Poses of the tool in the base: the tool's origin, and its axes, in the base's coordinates. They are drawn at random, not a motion.
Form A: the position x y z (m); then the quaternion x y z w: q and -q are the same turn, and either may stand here.
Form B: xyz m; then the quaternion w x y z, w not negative. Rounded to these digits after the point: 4 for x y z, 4 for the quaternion.
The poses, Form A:
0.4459 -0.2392 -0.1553 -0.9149 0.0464 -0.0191 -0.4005
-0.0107 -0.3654 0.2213 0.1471 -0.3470 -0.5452 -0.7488
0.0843 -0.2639 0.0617 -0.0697 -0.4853 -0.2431 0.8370
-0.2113 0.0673 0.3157 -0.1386 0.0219 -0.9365 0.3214
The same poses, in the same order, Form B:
0.4459 -0.2392 -0.1553 0.4005 0.9149 -0.0464 0.0191
-0.0107 -0.3654 0.2213 0.7488 -0.1471 0.3470 0.5452
0.0843 -0.2639 0.0617 0.8370 -0.0697 -0.4853 -0.2431
-0.2113 0.0673 0.3157 0.3214 -0.1386 0.0219 -0.9365

